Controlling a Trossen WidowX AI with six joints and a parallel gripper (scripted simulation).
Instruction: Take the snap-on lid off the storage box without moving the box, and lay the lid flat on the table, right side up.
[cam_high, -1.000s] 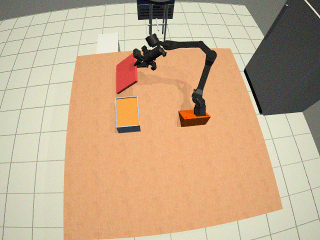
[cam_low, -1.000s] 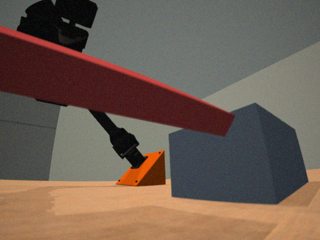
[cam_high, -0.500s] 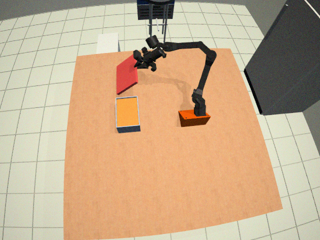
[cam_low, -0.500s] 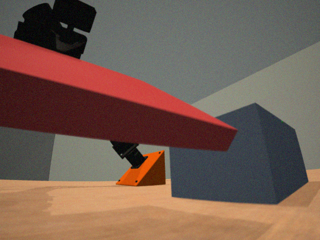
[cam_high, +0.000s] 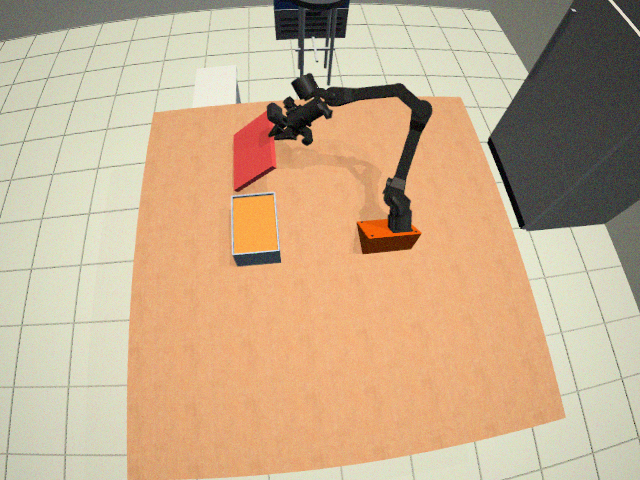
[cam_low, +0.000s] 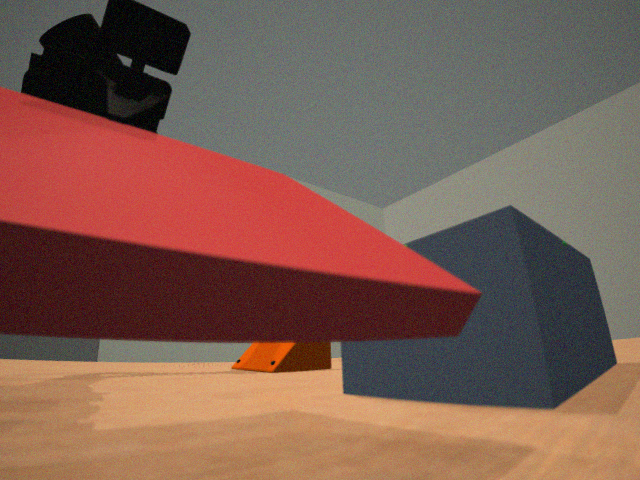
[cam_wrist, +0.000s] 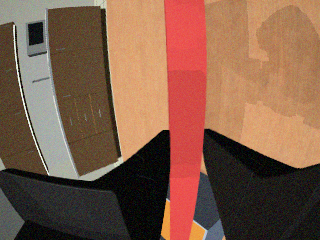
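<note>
My gripper tip is now 6 cm short of the red lid and 5 cm above it. Also, from my gripper tip: blue storage box 27 cm to the left, 10 cm below, 7 cm ahead.
</note>
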